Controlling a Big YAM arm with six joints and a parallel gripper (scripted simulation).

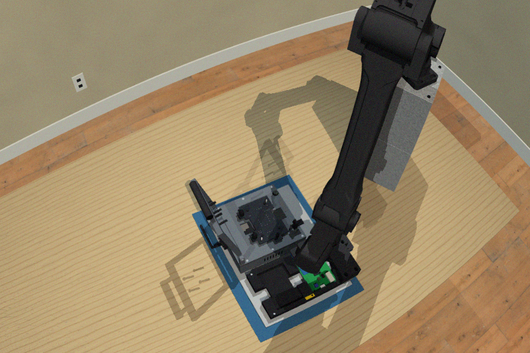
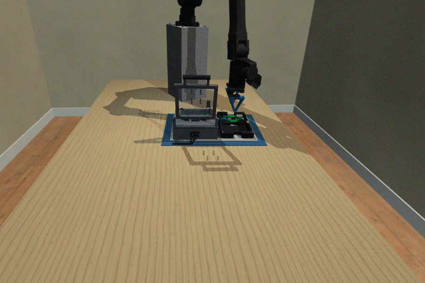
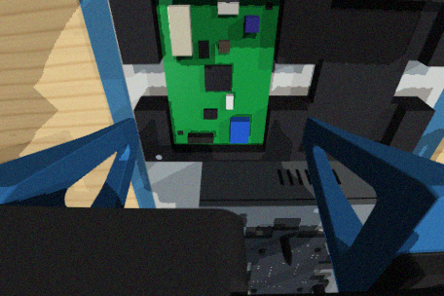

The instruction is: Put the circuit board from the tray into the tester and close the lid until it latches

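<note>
Right now the green circuit board is 60 mm below my hand. Also, from my hand: grey tester (140 mm to the right, 80 mm ahead, 30 mm above); black latch hook (110 mm to the right, 10 mm behind, 10 mm above); lid (180 mm to the right, 180 mm ahead, 100 mm above).
</note>
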